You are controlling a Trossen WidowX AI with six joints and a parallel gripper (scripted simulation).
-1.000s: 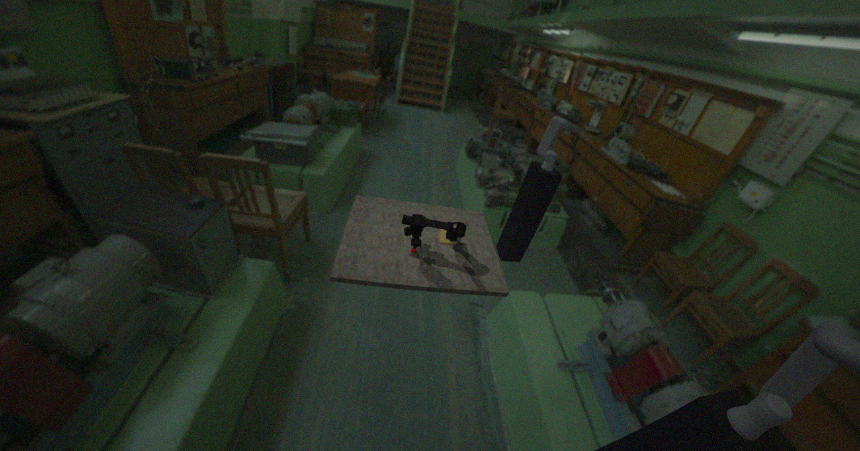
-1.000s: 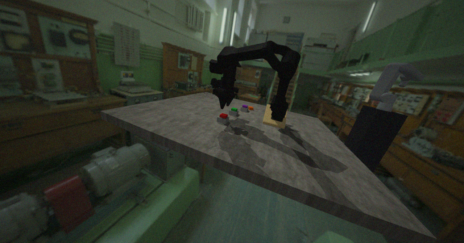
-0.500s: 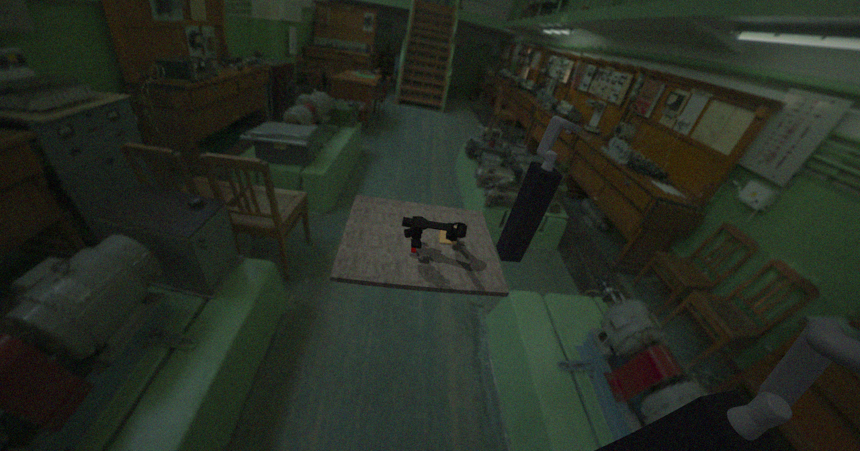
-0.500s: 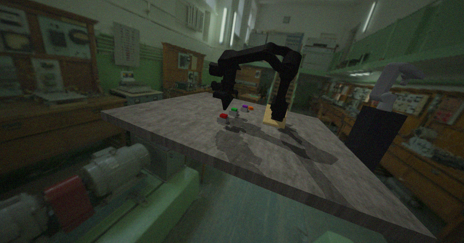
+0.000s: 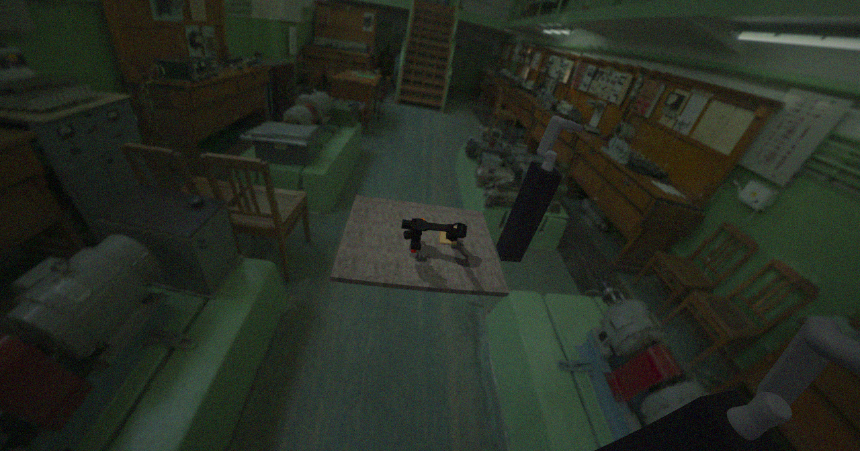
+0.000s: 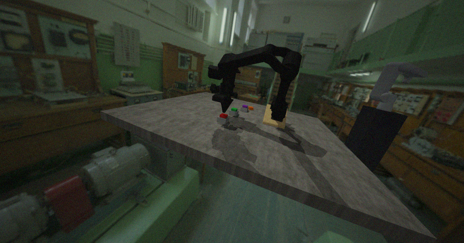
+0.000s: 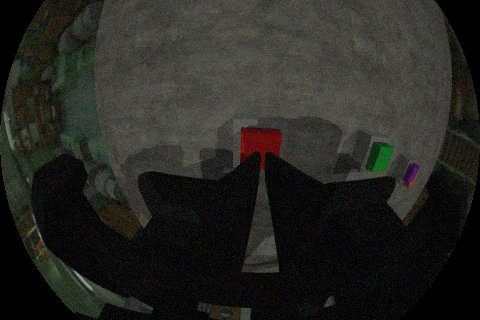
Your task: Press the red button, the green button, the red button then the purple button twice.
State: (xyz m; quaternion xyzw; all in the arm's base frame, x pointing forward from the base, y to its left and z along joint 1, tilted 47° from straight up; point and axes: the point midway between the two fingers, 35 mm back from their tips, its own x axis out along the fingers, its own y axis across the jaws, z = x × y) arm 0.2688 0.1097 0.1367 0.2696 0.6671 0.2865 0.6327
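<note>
Now: the red button 20 mm below my gripper tip. From my gripper tip the other things lie so: green button 10 mm behind, 150 mm to the right, 20 mm below; orange block 70 mm behind, 370 mm to the right, 40 mm below; purple button 40 mm behind, 300 mm to the right, 20 mm below.
</note>
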